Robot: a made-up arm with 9 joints. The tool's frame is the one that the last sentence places.
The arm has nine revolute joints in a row. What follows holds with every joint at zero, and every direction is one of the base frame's.
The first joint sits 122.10 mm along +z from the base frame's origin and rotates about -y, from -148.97 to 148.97 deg.
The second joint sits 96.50 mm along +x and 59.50 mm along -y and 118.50 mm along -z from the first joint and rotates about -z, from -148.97 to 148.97 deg.
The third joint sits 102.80 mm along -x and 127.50 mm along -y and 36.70 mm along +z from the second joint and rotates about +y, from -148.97 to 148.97 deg.
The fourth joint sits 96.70 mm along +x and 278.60 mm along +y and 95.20 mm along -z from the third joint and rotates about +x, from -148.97 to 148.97 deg.
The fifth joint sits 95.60 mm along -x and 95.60 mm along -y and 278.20 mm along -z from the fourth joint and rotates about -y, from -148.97 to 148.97 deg.
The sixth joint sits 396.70 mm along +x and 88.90 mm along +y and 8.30 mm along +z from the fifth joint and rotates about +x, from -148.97 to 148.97 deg.
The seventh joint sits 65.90 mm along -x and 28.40 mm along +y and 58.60 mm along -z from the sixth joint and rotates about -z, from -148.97 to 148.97 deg.
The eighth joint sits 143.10 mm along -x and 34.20 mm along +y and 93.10 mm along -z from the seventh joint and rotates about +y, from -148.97 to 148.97 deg.
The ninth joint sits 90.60 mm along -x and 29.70 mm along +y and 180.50 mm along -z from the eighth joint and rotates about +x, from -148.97 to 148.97 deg.
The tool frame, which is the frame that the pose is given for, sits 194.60 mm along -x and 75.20 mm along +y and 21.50 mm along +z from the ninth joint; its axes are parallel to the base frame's.
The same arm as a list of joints. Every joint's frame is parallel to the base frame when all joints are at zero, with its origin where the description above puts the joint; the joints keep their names.
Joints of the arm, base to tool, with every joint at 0 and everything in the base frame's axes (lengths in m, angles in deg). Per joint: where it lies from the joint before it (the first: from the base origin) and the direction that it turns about. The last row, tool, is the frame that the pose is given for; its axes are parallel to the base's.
joint 1: offset 0.0000 0.0000 0.1221 axis 0 -1 0
joint 2: offset 0.0965 -0.0595 -0.1185 axis 0 0 -1
joint 3: offset -0.1028 -0.1275 0.0367 axis 0 1 0
joint 4: offset 0.0967 0.2786 -0.0952 axis 1 0 0
joint 5: offset -0.0956 -0.0956 -0.2782 axis 0 -1 0
joint 6: offset 0.3967 0.0889 0.0083 axis 1 0 0
joint 7: offset -0.0659 0.0284 -0.0586 axis 0 0 -1
joint 8: offset -0.1431 0.0342 -0.0931 axis 0 1 0
joint 9: offset -0.0906 0.0297 -0.1805 axis 1 0 0
tool: offset -0.1946 0.0752 0.0215
Joint limits (deg, base to tool): -148.97..148.97 -148.97..148.97 -148.97..148.97 -148.97..148.97 -148.97..148.97 -148.97..148.97 -148.97..148.97 -148.97..148.97 -148.97..148.97

